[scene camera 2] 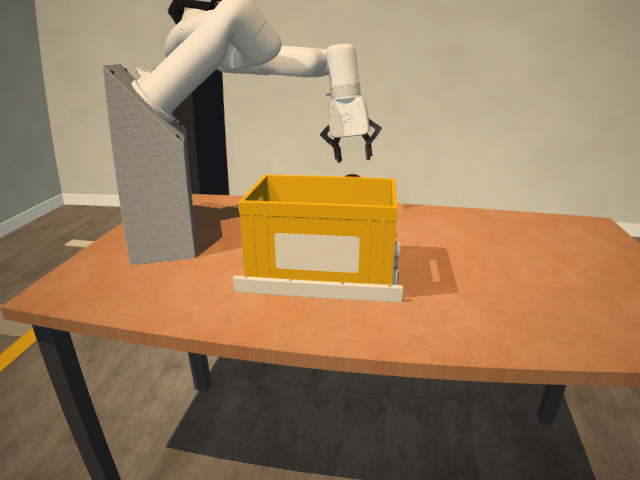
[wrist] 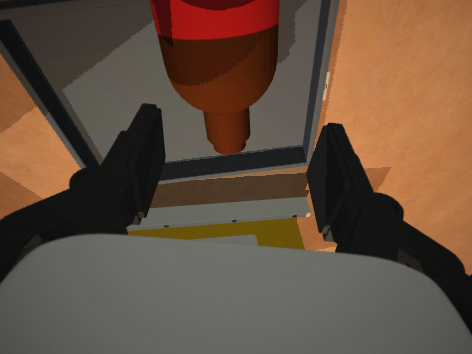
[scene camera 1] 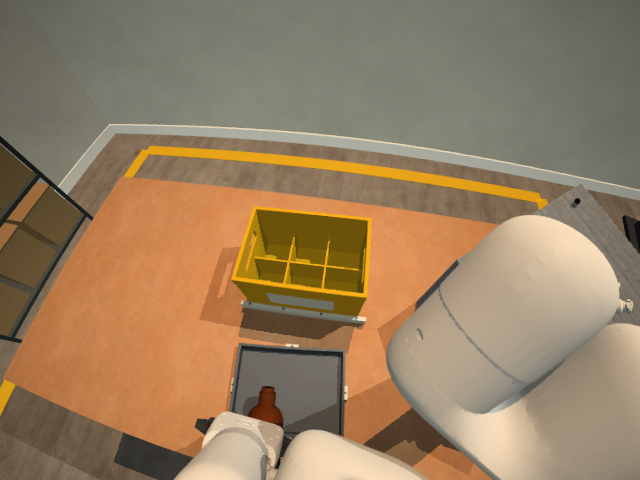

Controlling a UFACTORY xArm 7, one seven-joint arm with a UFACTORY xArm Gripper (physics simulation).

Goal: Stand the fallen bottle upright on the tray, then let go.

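Where they show: gripper, between the fingertips: (scene camera 2: 354,160) (wrist: 239,140) (scene camera 1: 253,426); arm's base, origin of its link: (scene camera 2: 151,102).
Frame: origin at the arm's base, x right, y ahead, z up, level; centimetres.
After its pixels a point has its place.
Observation:
The brown bottle with a red label (scene camera 1: 266,412) @[x -33.2, y 34.2, z -23.6 cm] (scene camera 2: 352,175) @[x -38.8, y 32.7, z -23.3 cm] (wrist: 220,70) @[x -36.1, y 33.6, z -23.0 cm] is tipped over on the tray (scene camera 1: 343,372) @[x -19.2, y 23.7, z -30.8 cm] (wrist: 318,75) @[x -34.1, y 43.7, z -31.1 cm], its neck towards the crate. Whether it lies flat or still leans cannot be told. In scene camera 1 the arm hides its lower part; in scene camera 2 a sliver of it shows over the crate's rim. My gripper (scene camera 2: 353,156) @[x -35.3, y 34.4, z -18.3 cm] (wrist: 239,140) @[x -35.3, y 34.4, z -18.3 cm] is open and empty above the bottle. In the wrist view the neck shows between the two spread fingers, apart from both. The tray does not show in scene camera 2.
A yellow crate with compartments (scene camera 1: 299,297) @[x -9.7, y 38.8, z -21.9 cm] (scene camera 2: 258,248) @[x 10.9, y 34.1, z -24.6 cm] (wrist: 280,235) @[x -13.1, y 49.0, z -27.9 cm] stands beside the tray, with a white rail (scene camera 1: 305,312) @[x -10.4, y 37.6, z -30.4 cm] (scene camera 2: 317,289) @[x 8.8, y 44.8, z -31.6 cm] (wrist: 270,209) @[x -14.0, y 47.8, z -31.5 cm] along its tray side and another at its opposite side. The arm's grey pedestal (scene camera 2: 149,180) @[x 9.8, y 7.1, z -14.8 cm] stands on the table (scene camera 1: 155,258) @[x -15.7, y 86.0, z -33.3 cm] (scene camera 2: 491,320) @[x 4.1, y 75.8, z -33.3 cm].

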